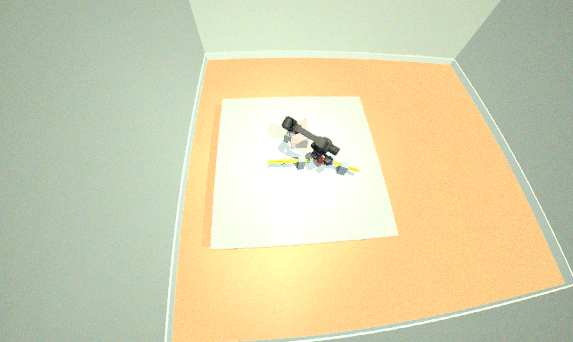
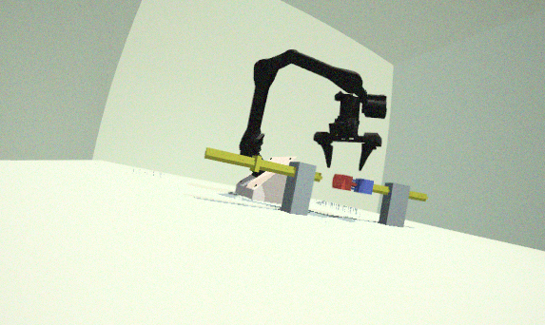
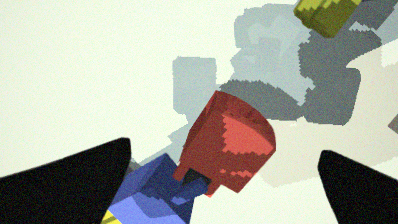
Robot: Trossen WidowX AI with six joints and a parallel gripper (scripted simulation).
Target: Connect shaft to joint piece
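The red joint piece lies 4 cm below my gripper tip, 1 cm to the left of it and 1 cm behind it.
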